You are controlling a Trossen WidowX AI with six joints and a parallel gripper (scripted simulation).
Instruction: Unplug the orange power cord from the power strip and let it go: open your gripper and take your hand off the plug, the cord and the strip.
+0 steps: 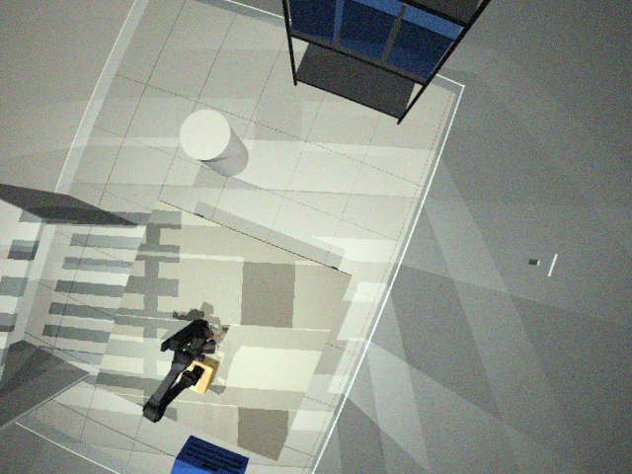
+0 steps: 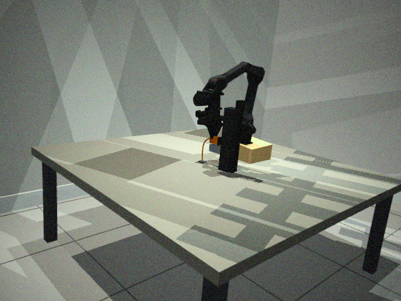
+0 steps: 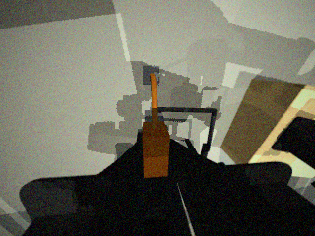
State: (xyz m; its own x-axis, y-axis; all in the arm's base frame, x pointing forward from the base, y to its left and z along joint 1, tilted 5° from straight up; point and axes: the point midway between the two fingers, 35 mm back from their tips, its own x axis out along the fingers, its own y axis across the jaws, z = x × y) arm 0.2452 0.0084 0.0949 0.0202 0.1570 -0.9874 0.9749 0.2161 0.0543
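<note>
Right now the orange plug is 1 cm behind my gripper tip and 3 cm to the left of it.
</note>
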